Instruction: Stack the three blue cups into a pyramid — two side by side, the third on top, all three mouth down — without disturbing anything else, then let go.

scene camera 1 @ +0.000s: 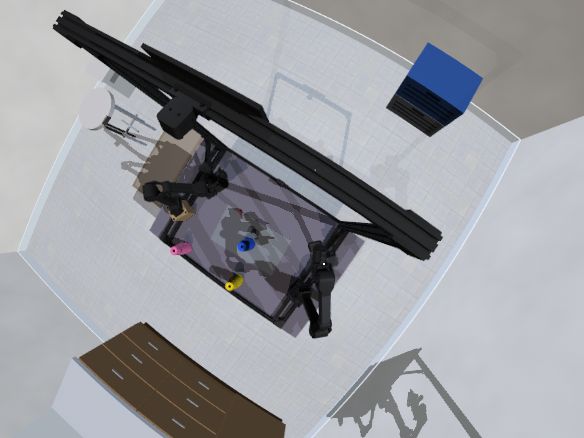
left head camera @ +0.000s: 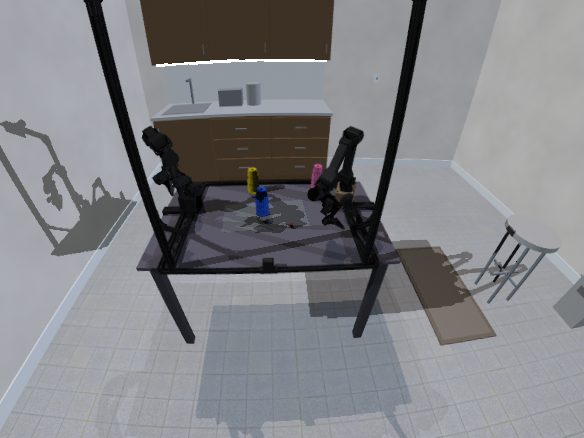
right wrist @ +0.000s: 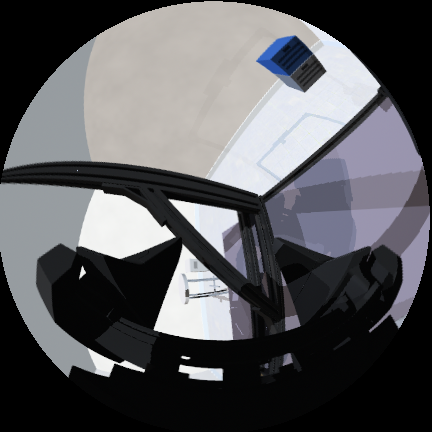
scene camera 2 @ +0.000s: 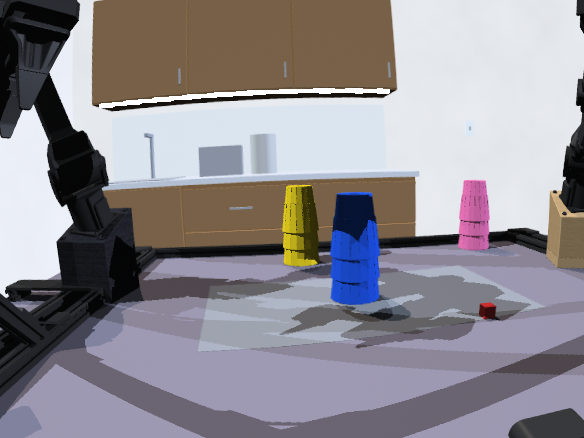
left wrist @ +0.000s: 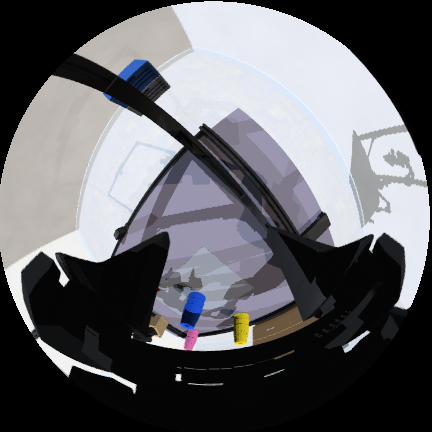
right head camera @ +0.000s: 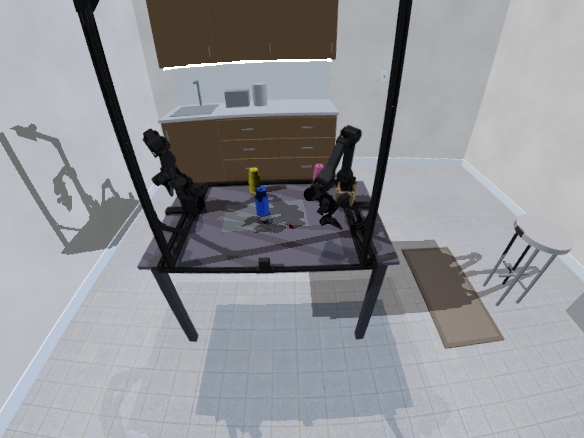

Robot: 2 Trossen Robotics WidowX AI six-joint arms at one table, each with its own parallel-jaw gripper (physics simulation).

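Frame: origin at the left arm's base, x ahead, y left, z up, level; centimetres.
Seen in the pictures: left gripper, fingertip midpoint: [left head camera: 177, 197] [scene camera 2: 14, 125] [left wrist: 219, 234] [right head camera: 176, 197]; right gripper, fingertip midpoint: [scene camera 1: 215, 163] [left head camera: 350, 223] [right wrist: 228, 242] [right head camera: 347, 223]; left arm's base at its link origin: [scene camera 1: 298, 295] [left head camera: 188, 191] [scene camera 2: 94, 224] [right head camera: 190, 192]; right arm's base at its link origin: [scene camera 1: 176, 210] [left head camera: 346, 187] [scene camera 2: 579, 203] [left wrist: 152, 330] [right head camera: 346, 186].
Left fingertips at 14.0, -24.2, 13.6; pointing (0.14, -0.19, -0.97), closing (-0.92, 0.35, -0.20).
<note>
Pixels of each thing's top centre, then the offset from my left fingertips to it, as dx, dy, dz. Level surfaces: height alone.
- pale mat at its surface level: dz -25.3
- yellow cup column at its top centre: [scene camera 2: 298, 186] [left wrist: 239, 342] [scene camera 1: 230, 286] [left head camera: 251, 169] [right head camera: 252, 170] +12.4, +52.5, -10.1
- pink column at its top centre: [scene camera 2: 474, 180] [right head camera: 319, 165] [left head camera: 318, 165] [scene camera 1: 173, 251] [left wrist: 187, 349] +48.7, +70.5, -10.1
- small red cube at its top centre: [scene camera 2: 488, 304] [left head camera: 291, 224] +45.1, +26.4, -23.7
The blue cups [left head camera: 262, 204] [right head camera: 262, 204] [scene camera 1: 246, 244] [scene camera 2: 355, 265] [left wrist: 193, 311] stand nested in one upright column, mouth down, on the pale mat [scene camera 2: 225, 325]. My left gripper [scene camera 2: 19, 117] [left wrist: 219, 234] is open and empty, raised over the table's left side, well apart from the cups. My right gripper [left head camera: 334, 222] [right wrist: 228, 242] is open and empty, low near the table's right side in the left head camera, away from the cups. The cups do not show in the right wrist view.
A yellow cup column [left head camera: 253, 181] [scene camera 2: 300, 230] stands behind the blue one, and a pink column [left head camera: 316, 175] [scene camera 2: 474, 215] at the back right. A small red cube [left head camera: 291, 225] [scene camera 2: 487, 310] lies right of the blue cups. Black rails [left head camera: 310, 270] edge the table.
</note>
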